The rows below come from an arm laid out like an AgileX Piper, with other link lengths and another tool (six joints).
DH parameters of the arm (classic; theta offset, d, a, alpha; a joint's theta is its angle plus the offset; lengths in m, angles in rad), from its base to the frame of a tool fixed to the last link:
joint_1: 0 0.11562 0 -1.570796
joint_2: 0.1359 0 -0.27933 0
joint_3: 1.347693 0 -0.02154 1.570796
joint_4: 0 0.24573 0 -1.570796
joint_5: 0 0 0 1.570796
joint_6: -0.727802 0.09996 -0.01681 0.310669
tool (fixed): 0 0.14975 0 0
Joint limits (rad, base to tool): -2.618..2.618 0..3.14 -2.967..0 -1.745..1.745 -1.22..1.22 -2.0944..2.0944
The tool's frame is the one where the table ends.
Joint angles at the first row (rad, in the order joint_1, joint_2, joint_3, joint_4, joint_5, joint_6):
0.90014 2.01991 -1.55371 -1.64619 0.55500 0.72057
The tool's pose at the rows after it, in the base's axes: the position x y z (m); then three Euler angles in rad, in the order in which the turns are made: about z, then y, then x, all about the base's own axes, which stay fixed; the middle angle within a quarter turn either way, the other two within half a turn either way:
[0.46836, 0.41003, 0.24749, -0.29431, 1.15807, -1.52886]
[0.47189, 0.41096, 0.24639, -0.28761, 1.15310, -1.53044]
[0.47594, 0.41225, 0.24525, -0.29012, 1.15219, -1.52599]
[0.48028, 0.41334, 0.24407, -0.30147, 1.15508, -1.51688]
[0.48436, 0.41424, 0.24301, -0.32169, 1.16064, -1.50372]
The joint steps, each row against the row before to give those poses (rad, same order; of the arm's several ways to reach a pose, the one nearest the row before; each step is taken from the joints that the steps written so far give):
-0.01173 0.00399 -0.00488 -0.00523 -0.02104 0.00641
-0.00869 0.00965 -0.01165 -0.00252 -0.01454 0.00224
-0.00632 0.01410 -0.01680 -0.00250 -0.00689 0.00045
-0.00450 0.01631 -0.01892 -0.00311 0.00017 -0.00152
-0.00227 0.01667 -0.01904 -0.00377 0.00675 -0.00417

